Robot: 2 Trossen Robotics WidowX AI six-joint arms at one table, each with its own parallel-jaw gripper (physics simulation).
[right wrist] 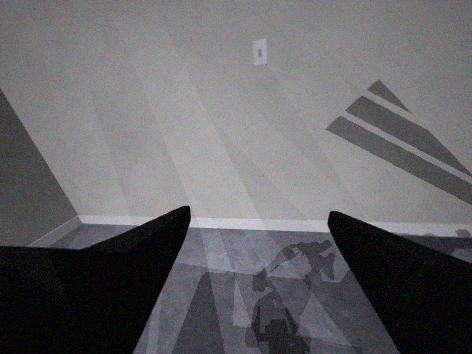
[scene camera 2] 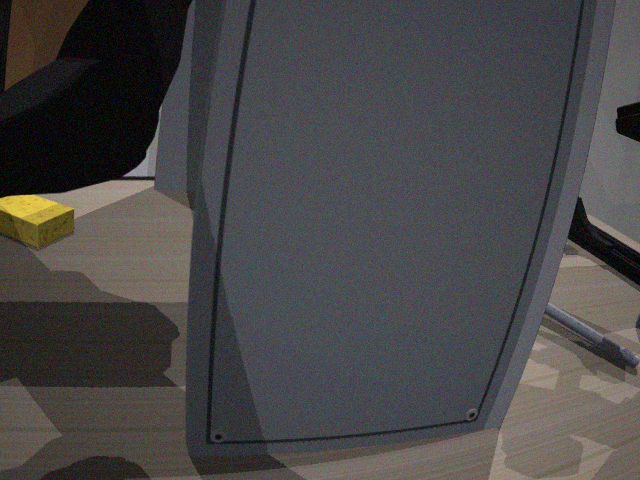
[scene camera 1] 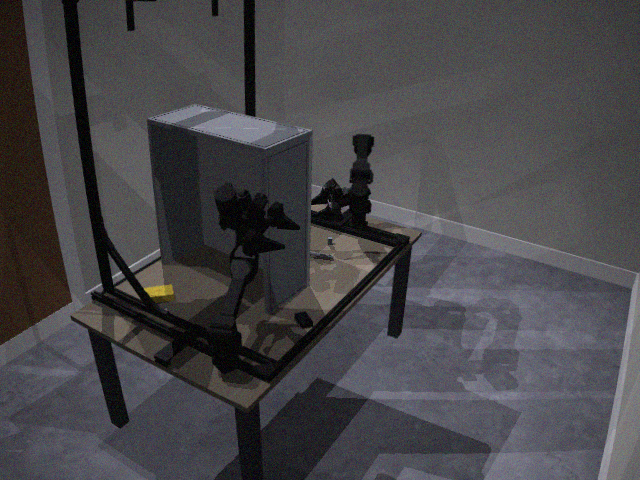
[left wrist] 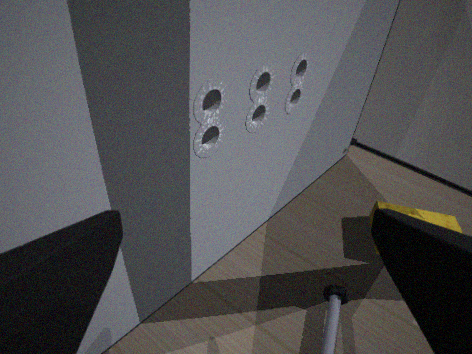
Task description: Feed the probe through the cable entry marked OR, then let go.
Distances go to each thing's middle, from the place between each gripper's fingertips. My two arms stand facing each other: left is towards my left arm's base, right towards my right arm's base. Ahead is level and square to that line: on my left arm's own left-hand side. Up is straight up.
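Scene:
My right hand is 16 cm past the cabinet panel point(scene camera 2: 375, 195), and it is also 25 cm to the right of the panel and 12 cm above it.
As for my left hand, the cabinet panel is 30 mm ahead of it and 40 mm above it, and it is 240 mm to the right of that hand.

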